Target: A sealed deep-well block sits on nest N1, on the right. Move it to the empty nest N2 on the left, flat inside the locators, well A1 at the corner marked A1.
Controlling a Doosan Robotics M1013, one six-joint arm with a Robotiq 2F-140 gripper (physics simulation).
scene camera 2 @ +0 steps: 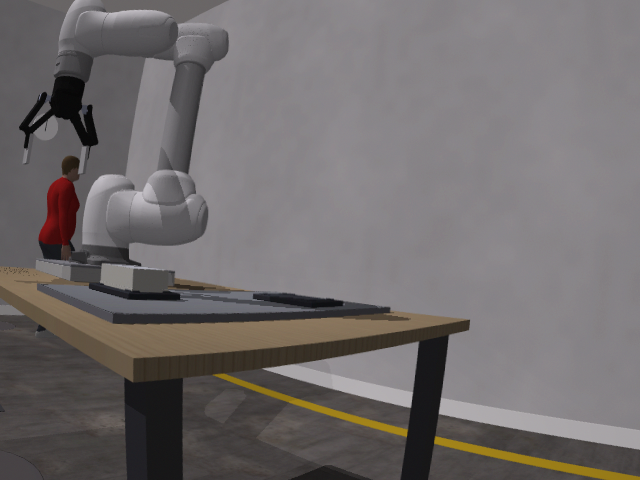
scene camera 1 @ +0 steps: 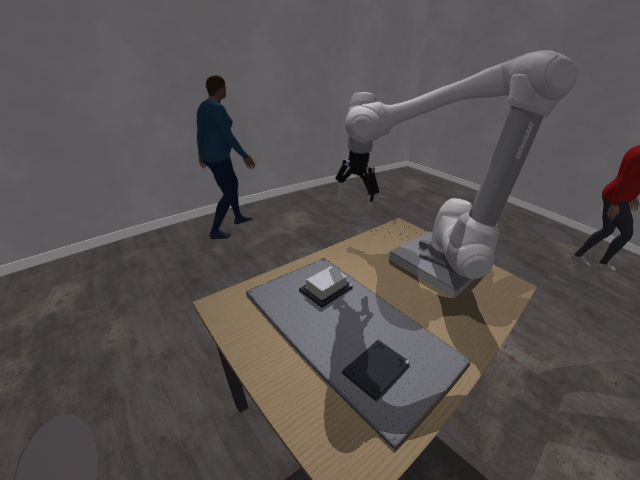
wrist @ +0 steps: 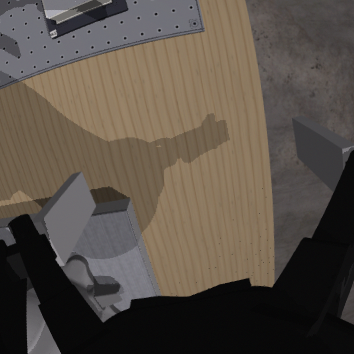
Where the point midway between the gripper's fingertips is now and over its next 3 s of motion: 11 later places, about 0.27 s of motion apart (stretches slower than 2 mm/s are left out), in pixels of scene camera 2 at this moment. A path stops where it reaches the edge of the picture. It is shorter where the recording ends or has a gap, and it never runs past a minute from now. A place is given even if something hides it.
My gripper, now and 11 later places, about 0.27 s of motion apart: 54,168; 65,168; 98,169; 125,167; 148,169; 147,181; 141,208; 138,220; 139,223; 135,254; 134,260; 133,272
